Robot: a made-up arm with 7 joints.
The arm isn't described. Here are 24 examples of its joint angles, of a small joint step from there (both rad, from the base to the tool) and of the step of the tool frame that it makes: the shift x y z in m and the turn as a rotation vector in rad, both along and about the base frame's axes.
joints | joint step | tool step
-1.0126 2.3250 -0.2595 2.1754 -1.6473 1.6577 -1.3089 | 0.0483 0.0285 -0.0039 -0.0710 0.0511 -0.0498 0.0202 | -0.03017 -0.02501 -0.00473 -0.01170 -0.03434 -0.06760
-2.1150 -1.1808 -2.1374 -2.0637 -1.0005 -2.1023 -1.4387 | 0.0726 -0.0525 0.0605 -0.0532 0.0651 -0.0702 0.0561 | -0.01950 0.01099 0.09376 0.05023 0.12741 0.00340
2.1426 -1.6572 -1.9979 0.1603 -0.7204 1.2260 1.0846 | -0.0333 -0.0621 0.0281 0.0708 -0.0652 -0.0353 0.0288 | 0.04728 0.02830 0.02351 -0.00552 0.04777 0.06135
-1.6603 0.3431 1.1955 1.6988 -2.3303 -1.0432 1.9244 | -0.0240 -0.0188 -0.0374 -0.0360 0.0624 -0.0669 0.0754 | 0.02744 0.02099 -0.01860 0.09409 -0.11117 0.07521
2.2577 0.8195 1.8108 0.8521 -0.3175 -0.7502 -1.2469 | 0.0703 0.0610 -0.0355 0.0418 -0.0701 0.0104 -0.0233 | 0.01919 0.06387 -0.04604 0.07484 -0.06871 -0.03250
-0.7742 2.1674 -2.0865 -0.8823 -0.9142 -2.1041 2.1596 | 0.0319 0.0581 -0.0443 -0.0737 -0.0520 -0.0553 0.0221 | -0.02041 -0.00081 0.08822 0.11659 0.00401 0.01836
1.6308 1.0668 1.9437 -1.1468 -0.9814 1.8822 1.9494 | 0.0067 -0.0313 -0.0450 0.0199 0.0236 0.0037 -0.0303 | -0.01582 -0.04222 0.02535 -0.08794 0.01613 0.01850
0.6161 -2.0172 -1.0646 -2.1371 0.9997 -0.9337 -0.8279 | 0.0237 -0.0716 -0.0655 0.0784 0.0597 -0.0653 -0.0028 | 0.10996 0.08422 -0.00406 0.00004 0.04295 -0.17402
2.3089 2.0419 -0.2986 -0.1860 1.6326 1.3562 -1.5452 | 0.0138 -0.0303 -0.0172 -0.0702 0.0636 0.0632 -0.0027 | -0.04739 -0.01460 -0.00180 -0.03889 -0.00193 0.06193
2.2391 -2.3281 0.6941 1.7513 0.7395 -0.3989 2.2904 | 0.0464 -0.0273 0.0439 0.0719 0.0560 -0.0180 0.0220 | 0.05007 -0.02383 -0.04814 -0.00867 0.17275 -0.08500
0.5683 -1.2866 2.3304 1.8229 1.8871 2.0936 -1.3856 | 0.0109 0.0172 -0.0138 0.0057 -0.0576 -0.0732 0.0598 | 0.05348 0.04095 -0.00228 -0.06033 0.10001 -0.08044
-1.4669 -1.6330 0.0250 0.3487 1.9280 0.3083 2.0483 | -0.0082 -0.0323 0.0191 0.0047 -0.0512 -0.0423 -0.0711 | 0.04165 0.00237 -0.04905 0.02800 0.10658 0.08154
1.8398 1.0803 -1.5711 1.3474 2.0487 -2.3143 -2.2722 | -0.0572 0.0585 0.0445 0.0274 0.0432 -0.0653 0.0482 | 0.02200 0.02279 -0.00606 0.10306 0.01380 -0.02738
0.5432 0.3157 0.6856 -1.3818 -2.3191 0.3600 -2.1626 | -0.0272 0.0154 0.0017 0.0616 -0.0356 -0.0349 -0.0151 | -0.00018 0.00574 0.00982 0.04163 0.00919 0.04449
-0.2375 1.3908 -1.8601 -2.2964 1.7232 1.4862 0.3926 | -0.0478 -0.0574 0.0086 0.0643 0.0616 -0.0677 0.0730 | 0.01054 -0.01459 0.05418 0.03237 0.11032 0.02075
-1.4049 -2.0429 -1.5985 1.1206 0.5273 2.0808 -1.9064 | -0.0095 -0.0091 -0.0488 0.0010 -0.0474 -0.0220 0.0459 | 0.00129 0.02985 -0.03895 0.08602 0.03354 0.00110
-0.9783 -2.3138 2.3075 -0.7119 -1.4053 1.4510 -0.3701 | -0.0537 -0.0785 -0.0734 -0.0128 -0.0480 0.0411 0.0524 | 0.02500 -0.07034 -0.00559 0.02542 0.05248 0.01633
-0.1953 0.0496 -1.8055 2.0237 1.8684 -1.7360 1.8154 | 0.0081 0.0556 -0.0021 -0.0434 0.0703 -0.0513 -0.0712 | 0.03264 0.03435 0.02343 -0.10464 0.07904 0.00031
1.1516 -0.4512 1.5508 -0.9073 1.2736 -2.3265 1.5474 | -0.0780 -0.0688 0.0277 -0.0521 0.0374 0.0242 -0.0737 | 0.04095 0.00818 0.03307 -0.07433 -0.08391 0.14769
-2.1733 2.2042 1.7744 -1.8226 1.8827 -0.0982 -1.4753 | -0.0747 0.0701 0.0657 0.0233 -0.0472 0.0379 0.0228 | 0.02542 -0.00620 0.05341 -0.04438 -0.04479 0.00303
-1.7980 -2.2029 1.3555 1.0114 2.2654 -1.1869 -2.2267 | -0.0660 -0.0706 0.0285 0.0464 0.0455 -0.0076 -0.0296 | -0.00321 0.12200 0.01125 0.14814 0.02424 0.05439
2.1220 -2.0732 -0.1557 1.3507 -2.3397 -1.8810 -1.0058 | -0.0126 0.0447 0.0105 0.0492 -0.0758 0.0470 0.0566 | -0.04657 0.02240 0.09557 0.07357 -0.08807 0.05547
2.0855 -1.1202 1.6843 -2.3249 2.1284 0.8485 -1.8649 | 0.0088 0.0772 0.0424 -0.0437 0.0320 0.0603 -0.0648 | 0.00191 0.00458 -0.06175 0.13639 -0.00410 0.03170
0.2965 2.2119 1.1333 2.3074 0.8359 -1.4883 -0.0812 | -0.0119 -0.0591 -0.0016 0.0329 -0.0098 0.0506 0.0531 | -0.00614 0.03348 0.00791 -0.08486 -0.08561 -0.01167
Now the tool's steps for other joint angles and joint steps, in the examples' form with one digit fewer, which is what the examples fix.
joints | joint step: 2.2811 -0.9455 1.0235 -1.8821 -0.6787 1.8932 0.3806 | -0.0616 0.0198 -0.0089 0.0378 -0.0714 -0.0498 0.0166
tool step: -0.0385 -0.0713 -0.0136 0.0771 -0.0162 0.0272
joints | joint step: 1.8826 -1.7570 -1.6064 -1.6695 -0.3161 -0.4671 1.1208 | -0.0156 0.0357 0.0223 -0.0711 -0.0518 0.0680 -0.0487
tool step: 0.0045 0.0113 0.0253 -0.1047 0.1010 0.0789
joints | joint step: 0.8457 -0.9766 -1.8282 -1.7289 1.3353 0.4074 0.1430 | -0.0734 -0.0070 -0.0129 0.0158 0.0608 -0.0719 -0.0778
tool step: -0.0061 0.0197 0.0279 -0.0474 0.0669 0.0502
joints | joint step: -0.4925 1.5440 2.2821 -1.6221 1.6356 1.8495 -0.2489 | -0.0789 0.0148 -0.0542 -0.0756 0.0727 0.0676 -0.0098
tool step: 0.0886 -0.0015 0.0113 0.0581 0.0018 0.1442
